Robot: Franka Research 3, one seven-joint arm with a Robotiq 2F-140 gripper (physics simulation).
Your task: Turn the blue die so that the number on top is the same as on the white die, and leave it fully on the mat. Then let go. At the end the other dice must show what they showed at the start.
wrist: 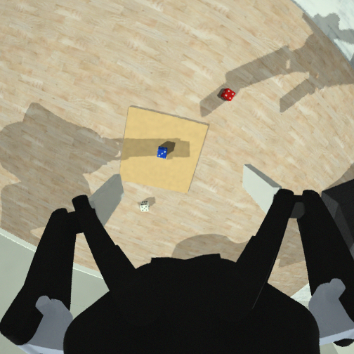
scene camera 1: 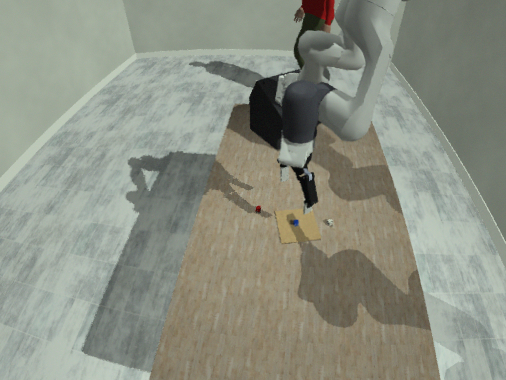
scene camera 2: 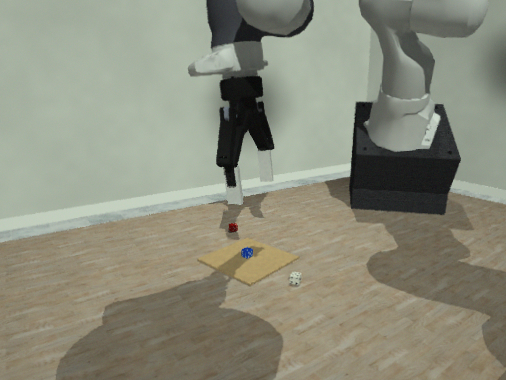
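The blue die [scene camera 1: 295,223] [scene camera 2: 247,253] [wrist: 162,152] rests near the middle of the square tan mat [scene camera 1: 287,237] [scene camera 2: 270,266] [wrist: 145,120]. In the wrist view its facing side shows a few white pips in a diagonal, too small to count surely. The white die [scene camera 1: 328,222] [scene camera 2: 295,279] [wrist: 144,206] lies beside the mat, off it, with several dark pips; its top number is hard to read. My gripper [scene camera 1: 296,190] [scene camera 2: 250,191] [wrist: 182,179] is wide open and empty, above the floor and apart from the dice.
The red die [scene camera 1: 258,209] [scene camera 2: 233,227] [wrist: 228,94] lies off the mat, on the side away from the white die. The black robot base [scene camera 1: 265,112] [scene camera 2: 400,180] stands on the wooden floor. A person in red [scene camera 1: 317,7] stands behind the arm. Arm shadows cross the mat.
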